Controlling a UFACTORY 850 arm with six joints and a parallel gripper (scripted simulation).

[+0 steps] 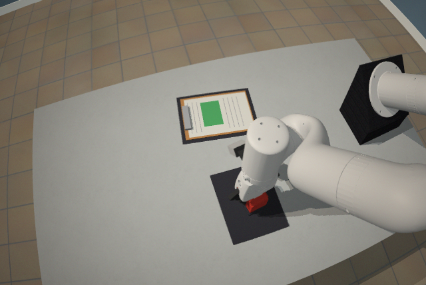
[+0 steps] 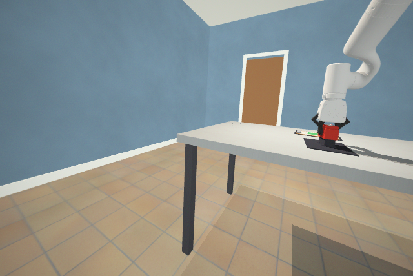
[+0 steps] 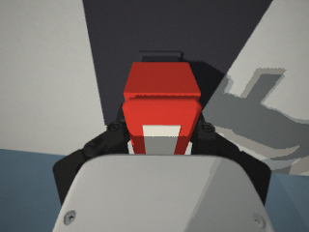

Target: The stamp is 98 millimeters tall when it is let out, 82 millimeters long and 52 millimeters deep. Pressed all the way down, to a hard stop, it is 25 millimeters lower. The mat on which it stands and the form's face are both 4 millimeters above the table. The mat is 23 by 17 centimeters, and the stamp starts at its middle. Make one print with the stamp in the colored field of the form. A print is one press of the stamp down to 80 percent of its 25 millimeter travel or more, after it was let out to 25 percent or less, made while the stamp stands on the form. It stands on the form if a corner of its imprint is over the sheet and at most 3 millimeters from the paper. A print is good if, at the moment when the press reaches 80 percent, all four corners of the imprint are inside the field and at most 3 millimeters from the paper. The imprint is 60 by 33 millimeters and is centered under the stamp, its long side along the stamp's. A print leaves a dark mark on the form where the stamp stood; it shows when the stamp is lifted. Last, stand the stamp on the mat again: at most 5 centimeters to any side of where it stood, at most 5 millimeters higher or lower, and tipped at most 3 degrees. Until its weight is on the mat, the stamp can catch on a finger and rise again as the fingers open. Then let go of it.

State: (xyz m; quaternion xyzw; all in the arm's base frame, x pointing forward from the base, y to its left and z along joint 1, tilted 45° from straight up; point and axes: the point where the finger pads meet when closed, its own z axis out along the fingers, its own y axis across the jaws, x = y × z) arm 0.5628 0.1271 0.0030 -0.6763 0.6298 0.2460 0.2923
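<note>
My gripper is now 32 cm to the left of the form, 6 cm above it and 2 cm past it. From my hand the other things lie so: dark stamp base 5 cm below; then mat 7 cm below; then red stamp 2 cm below.
</note>
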